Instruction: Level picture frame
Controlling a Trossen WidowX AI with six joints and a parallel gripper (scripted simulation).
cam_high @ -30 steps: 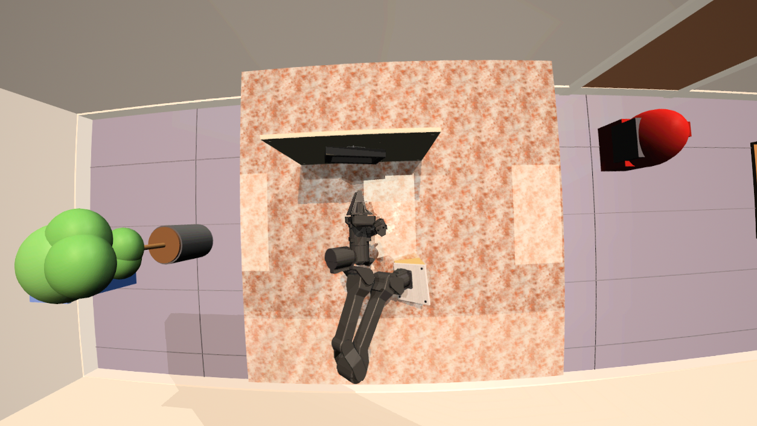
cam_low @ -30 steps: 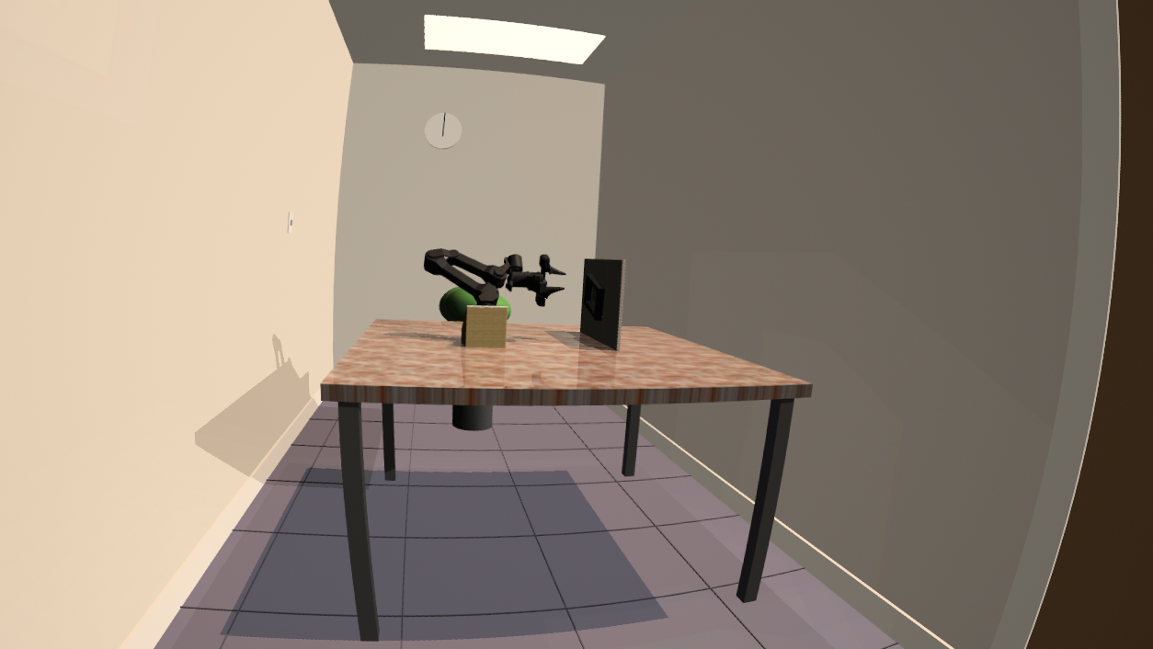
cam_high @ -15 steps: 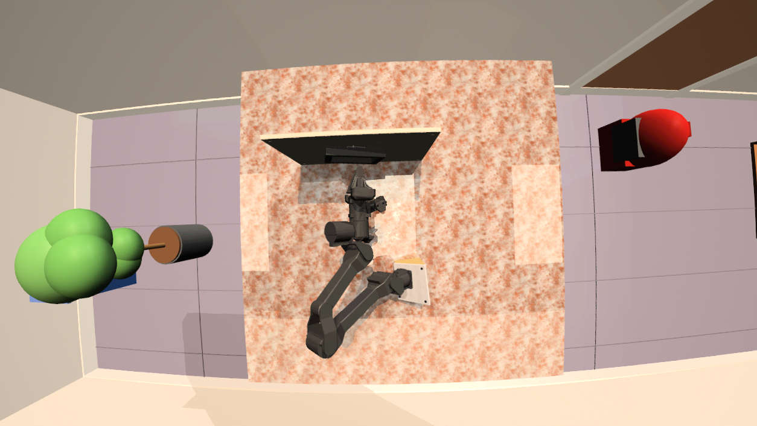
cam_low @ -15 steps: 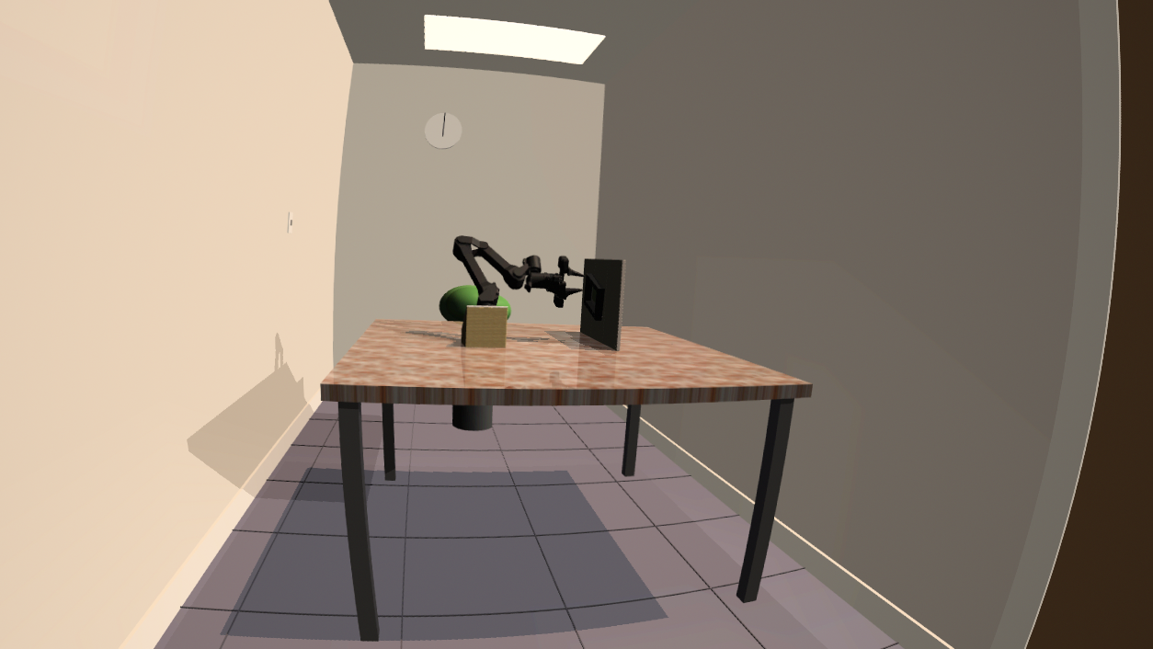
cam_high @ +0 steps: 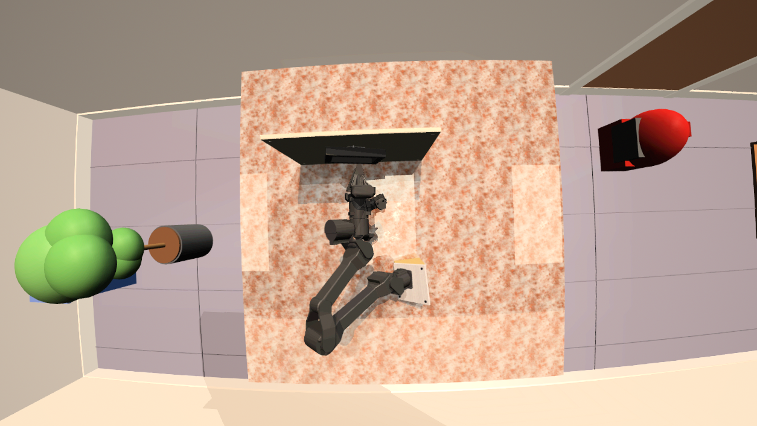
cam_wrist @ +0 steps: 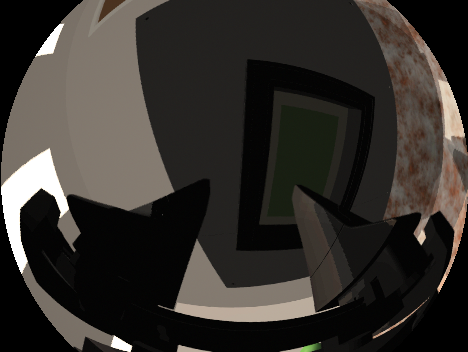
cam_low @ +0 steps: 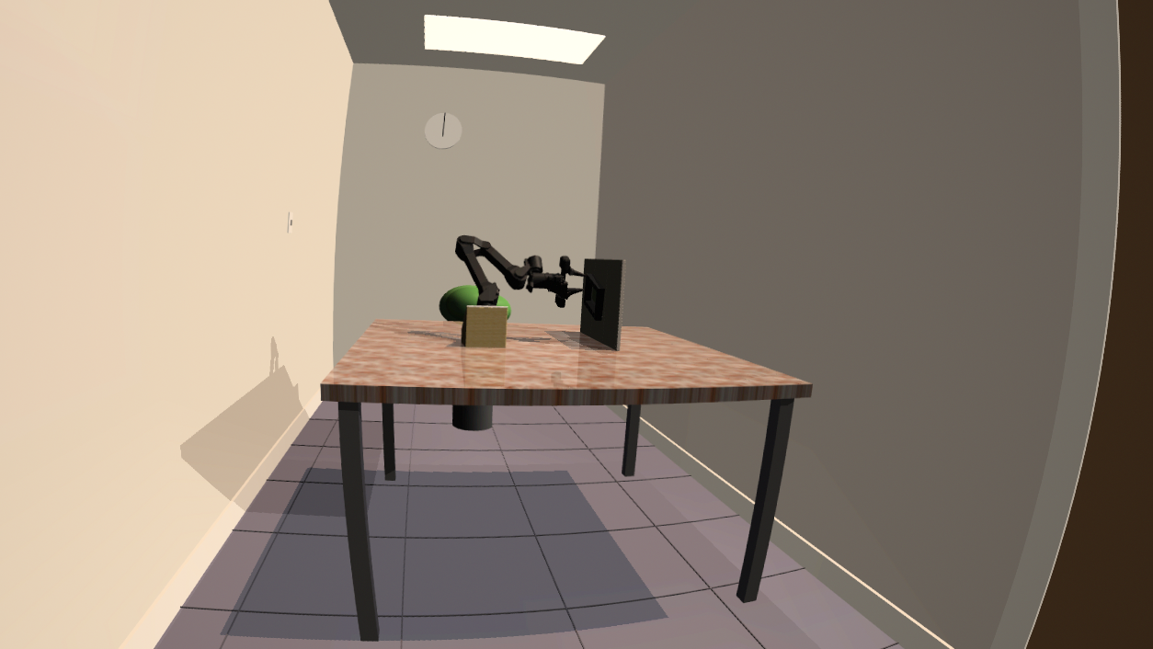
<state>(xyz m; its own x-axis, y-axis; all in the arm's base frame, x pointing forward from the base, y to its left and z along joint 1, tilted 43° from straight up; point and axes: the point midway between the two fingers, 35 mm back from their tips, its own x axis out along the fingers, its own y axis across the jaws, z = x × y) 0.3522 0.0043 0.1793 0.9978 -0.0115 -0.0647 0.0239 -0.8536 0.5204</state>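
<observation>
Now: the picture frame 50 mm below my gripper tip, 50 mm ahead of it and 20 mm to the left of it. The rest, counted from my gripper tip: wall panel: 60 mm below, 60 mm ahead, 10 mm to the left.
</observation>
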